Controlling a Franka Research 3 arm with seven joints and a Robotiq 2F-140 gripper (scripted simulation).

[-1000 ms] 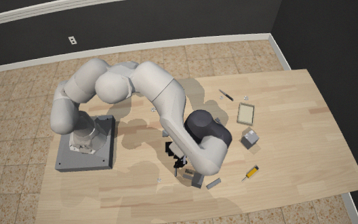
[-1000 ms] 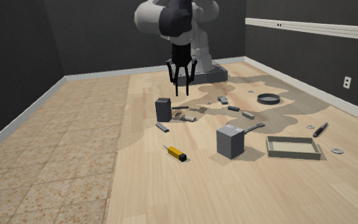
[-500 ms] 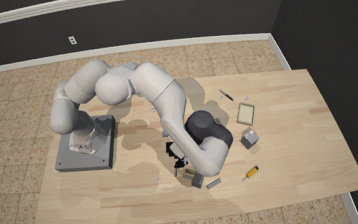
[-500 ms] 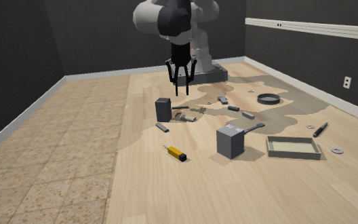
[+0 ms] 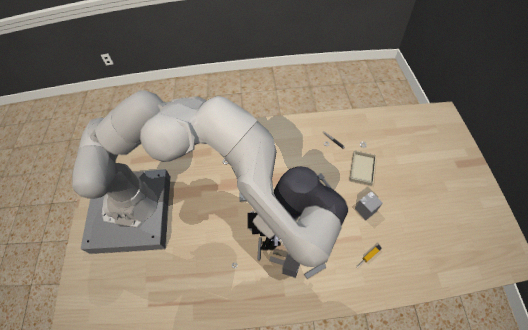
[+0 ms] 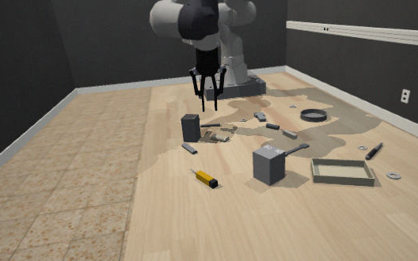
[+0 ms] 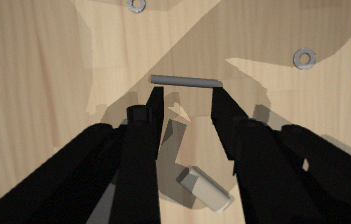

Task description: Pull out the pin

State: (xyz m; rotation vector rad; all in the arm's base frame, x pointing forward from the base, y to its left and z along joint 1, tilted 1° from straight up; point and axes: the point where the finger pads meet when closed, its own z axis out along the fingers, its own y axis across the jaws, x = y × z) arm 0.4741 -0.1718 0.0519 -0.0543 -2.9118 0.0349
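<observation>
Right now the dark grey block is 7 cm ahead of my hand, 8 cm to the right of it and 6 cm below it. From my hand the other things lie so: lighter grey block 38 cm ahead, 13 cm to the left, 7 cm below; then pale cylinder 11 cm ahead, 2 cm to the left, 10 cm below; then round dish 41 cm to the left, 10 cm below.
</observation>
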